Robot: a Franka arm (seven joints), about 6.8 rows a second.
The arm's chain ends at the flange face. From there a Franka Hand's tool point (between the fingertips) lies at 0.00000 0.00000 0.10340 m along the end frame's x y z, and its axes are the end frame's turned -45 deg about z.
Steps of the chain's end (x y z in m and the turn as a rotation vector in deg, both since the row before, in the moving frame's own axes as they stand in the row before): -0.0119, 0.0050, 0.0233, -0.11, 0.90, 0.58; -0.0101, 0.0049, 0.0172, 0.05, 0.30, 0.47; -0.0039, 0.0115, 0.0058, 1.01, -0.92, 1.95
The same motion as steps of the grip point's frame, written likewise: -0.0109, -0.0036, 0.0233, -0.71, 0.56, 0.58; -0.0102, -0.0034, 0.0172, -0.18, 0.25, 0.47; -0.0107, 0.0029, 0.0058, 1.36, 0.06, 1.95
